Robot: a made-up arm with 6 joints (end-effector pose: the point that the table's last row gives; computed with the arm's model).
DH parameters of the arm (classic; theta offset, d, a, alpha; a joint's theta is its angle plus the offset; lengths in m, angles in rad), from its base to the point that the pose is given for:
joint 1: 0 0.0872 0 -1.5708
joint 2: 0.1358 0 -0.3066 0
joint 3: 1.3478 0 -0.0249 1.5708
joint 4: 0 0.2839 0 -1.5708
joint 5: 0 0 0.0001 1.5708
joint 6: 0 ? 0 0
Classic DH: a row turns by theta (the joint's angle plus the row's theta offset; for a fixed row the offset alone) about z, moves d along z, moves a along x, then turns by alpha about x.
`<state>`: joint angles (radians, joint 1 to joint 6).
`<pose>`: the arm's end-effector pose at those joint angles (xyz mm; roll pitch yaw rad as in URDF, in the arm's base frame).
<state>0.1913 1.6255 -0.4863 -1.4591 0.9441 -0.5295</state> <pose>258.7 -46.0 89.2 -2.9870 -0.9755 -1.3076</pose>
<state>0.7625 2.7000 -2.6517 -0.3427 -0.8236 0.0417</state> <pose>451.2 470.9 299.3 -0.4082 0.6745 0.5182</pose>
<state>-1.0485 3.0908 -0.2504 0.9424 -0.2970 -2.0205</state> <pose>-45.9 24.2 -130.4 2.2149 -0.5193 -2.6950</pose>
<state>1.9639 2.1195 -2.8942 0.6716 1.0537 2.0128</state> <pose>-233.9 398.7 548.4 1.6745 -0.8574 -2.2541</pose>
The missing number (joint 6, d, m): 0.1171
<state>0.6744 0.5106 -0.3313 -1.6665 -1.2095 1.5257</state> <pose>-5.1 135.5 256.3 3.0786 1.4487 -1.3135</pose>
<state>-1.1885 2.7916 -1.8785 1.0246 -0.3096 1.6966</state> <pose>195.5 -567.6 -108.9 2.4587 -0.7009 -0.6173</pose>
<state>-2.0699 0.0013 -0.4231 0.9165 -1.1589 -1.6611</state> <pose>-46.6 92.3 369.1 0.2447 0.7911 3.0868</pose>
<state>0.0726 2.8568 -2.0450 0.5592 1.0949 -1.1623</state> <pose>508.5 92.4 -138.4 2.6801 0.2486 -2.2894</pose>
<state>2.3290 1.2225 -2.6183 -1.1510 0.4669 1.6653</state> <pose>58.4 8.5 774.1 0.5075 0.0344 2.8331</pose>
